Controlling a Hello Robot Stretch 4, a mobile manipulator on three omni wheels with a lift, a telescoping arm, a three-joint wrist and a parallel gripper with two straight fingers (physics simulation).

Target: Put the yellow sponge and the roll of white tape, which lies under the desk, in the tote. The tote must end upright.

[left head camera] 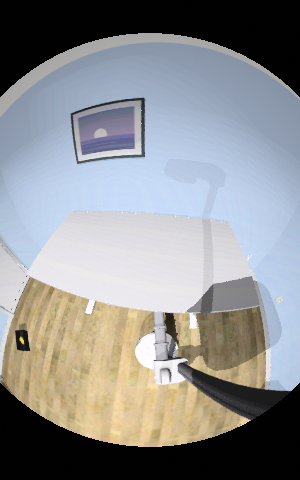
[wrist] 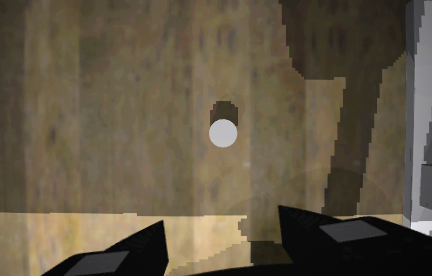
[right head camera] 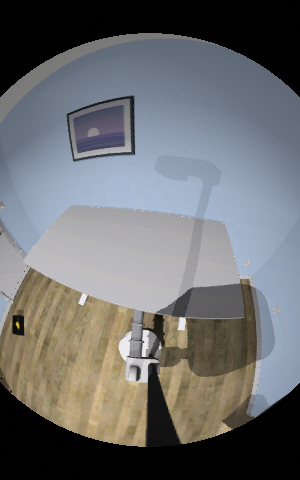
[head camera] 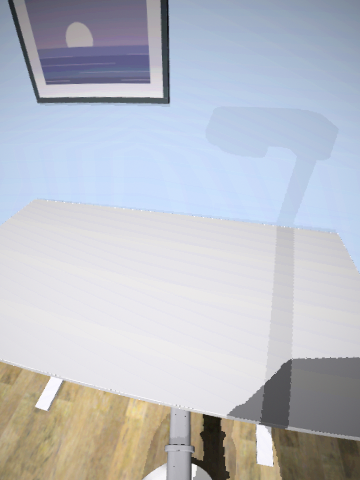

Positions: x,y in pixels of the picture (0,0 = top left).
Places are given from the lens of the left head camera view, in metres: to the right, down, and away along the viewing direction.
white desk (left head camera: 166,263): 0.10, 0.14, 0.71
framed picture (left head camera: 114,129): -0.23, -0.73, 0.62
The marked spots on the white desk and the framed picture are 0.93 m apart.
